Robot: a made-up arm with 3 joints. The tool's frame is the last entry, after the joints.
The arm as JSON. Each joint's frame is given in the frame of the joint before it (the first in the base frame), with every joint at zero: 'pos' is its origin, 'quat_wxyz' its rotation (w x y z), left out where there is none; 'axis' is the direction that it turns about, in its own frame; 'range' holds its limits. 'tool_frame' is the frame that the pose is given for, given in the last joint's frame.
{
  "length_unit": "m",
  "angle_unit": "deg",
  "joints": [
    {
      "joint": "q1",
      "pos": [
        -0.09,
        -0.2,
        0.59
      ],
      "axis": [
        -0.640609,
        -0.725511,
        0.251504
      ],
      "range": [
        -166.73,
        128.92
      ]
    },
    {
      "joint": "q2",
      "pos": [
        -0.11,
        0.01,
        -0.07
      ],
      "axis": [
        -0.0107,
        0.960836,
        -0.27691
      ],
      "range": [
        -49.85,
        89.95
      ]
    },
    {
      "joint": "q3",
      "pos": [
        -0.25,
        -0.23,
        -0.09
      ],
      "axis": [
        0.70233,
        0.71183,
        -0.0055
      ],
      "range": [
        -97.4,
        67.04
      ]
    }
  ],
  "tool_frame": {
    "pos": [
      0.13,
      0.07,
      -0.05
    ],
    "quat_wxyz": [
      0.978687,
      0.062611,
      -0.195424,
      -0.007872
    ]
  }
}
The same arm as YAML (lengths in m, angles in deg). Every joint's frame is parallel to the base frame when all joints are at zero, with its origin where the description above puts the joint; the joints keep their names.
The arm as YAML. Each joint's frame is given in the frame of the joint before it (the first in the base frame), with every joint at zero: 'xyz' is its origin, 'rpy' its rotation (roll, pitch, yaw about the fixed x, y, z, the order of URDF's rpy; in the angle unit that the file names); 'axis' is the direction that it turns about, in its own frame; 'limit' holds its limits. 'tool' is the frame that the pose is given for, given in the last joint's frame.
units:
  length: m
  angle: deg
joints:
  - name: q1
    type: revolute
    origin:
      xyz: [-0.09, -0.2, 0.59]
      rpy: [0.0, 0.0, 0.0]
    axis: [-0.640609, -0.725511, 0.251504]
    limit:
      lower: -166.73
      upper: 128.92
  - name: q2
    type: revolute
    origin:
      xyz: [-0.11, 0.01, -0.07]
      rpy: [0.0, 0.0, 0.0]
    axis: [-0.0107, 0.960836, -0.27691]
    limit:
      lower: -49.85
      upper: 89.95
  - name: q3
    type: revolute
    origin:
      xyz: [-0.25, -0.23, -0.09]
      rpy: [0.0, 0.0, 0.0]
    axis: [0.70233, 0.71183, -0.0055]
    limit:
      lower: -97.4
      upper: 67.04
tool:
  origin:
    xyz: [0.13, 0.07, -0.05]
    rpy: [7.81, -22.43, -2.47]

